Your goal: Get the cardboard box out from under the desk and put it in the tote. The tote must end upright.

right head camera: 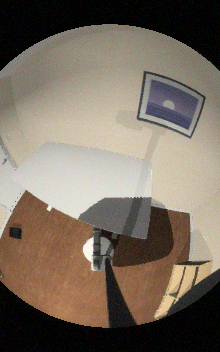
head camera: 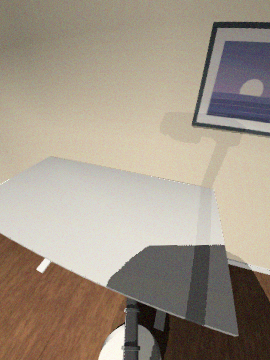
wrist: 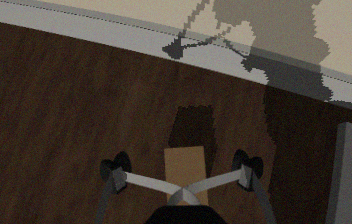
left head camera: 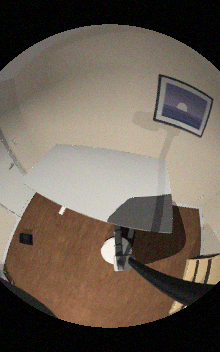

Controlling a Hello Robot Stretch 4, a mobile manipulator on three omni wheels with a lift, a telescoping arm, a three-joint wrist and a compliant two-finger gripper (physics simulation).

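Places are measured from the robot's base along level axes (x back, y left, z down), in millimetres.
Where they show: gripper, between the fingertips: (wrist: 181, 164).
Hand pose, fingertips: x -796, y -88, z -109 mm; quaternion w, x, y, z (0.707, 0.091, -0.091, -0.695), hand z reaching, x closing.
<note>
Things, the pixels of their centre, and the offset from my fingertips. Level surfaces: height alone.
- cardboard box, middle of its body: (wrist: 185, 176) dx +18, dy -7, dz +111 mm
- desk, height of its surface: dz -815 mm
- small black object, middle of its body: (left head camera: 25, 238) (right head camera: 14, 232) dx +906, dy +1758, dz +86 mm
The cardboard box (wrist: 185, 159) is a plain tan block on the dark floor under the desk (head camera: 110, 215) (left head camera: 95, 175) (right head camera: 85, 172). In the wrist view it shows between my two fingertips, with a gap on each side; its near end is hidden behind the finger linkage. My gripper (wrist: 181, 164) is open and not closed on the box. How far the fingertips are above the floor is hard to tell. In the head views the desk top hides the gripper and the box. I cannot make out the tote for certain in any view.
A grey desk foot (wrist: 341, 175) stands right of the gripper. A white baseboard (wrist: 90, 40) runs along the wall beyond the box. A small black object (left head camera: 26, 238) (right head camera: 15, 233) lies on the floor at the left. A wooden shelf unit (right head camera: 178, 272) stands at the lower right.
</note>
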